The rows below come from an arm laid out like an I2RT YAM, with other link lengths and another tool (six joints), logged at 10 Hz.
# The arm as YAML. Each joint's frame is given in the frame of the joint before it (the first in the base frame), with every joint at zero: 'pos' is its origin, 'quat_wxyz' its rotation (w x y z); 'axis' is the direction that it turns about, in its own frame. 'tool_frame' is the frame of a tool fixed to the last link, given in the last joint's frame.
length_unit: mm
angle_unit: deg
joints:
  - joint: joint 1
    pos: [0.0, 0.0, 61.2]
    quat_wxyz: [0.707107, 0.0, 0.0, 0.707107]
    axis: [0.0, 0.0, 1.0]
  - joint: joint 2
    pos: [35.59, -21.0, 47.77]
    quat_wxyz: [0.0, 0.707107, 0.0, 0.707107]
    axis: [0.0, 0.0, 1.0]
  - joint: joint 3
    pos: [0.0, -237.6, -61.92]
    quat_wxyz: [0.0, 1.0, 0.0, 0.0]
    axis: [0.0, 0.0, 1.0]
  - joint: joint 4
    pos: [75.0, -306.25, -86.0]
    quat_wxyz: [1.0, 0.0, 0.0, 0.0]
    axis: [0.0, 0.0, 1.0]
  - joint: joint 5
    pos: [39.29, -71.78, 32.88]
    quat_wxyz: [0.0, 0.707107, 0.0, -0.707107]
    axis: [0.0, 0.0, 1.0]
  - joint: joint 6
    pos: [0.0, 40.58, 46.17]
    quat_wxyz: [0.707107, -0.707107, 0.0, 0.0]
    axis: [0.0, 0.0, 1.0]
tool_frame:
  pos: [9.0, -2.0, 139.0]
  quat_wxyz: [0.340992, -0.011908, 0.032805, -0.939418]
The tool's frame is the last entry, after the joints.
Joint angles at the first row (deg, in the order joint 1, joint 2, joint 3, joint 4, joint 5, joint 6):
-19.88, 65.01, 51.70, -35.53, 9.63, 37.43
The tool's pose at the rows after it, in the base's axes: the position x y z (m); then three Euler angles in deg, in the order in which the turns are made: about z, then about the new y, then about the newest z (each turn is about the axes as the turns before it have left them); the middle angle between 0 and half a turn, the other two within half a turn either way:
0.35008 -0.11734 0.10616 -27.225 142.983 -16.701
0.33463 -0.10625 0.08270 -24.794 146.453 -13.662
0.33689 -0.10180 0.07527 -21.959 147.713 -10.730
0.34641 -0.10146 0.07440 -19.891 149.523 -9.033
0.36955 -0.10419 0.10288 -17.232 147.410 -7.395
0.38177 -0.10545 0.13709 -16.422 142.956 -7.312
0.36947 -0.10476 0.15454 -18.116 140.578 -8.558
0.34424 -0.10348 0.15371 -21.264 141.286 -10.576
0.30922 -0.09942 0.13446 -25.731 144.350 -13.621
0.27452 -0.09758 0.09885 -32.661 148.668 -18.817
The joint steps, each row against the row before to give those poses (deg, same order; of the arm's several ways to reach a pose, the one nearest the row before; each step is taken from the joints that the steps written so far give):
-0.04, -4.69, -6.75, -1.55, -1.31, 1.73
0.00, -1.67, -3.67, -1.42, -1.69, 1.29
0.00, 1.53, 0.15, 0.15, -1.59, 0.61
0.02, 4.35, 3.43, -0.87, -1.10, -0.02
0.15, 3.57, 6.80, -1.12, -1.35, -0.46
0.18, -1.10, 3.41, -0.04, -0.55, -0.31
-0.09, -5.05, -1.42, -1.22, 0.92, 0.07
-0.24, -5.68, -3.28, -3.13, 1.84, 0.21
-0.02, -6.64, -5.64, -4.24, 2.53, 0.60
0.00, -5.38, -7.17, -3.08, 3.22, 0.98

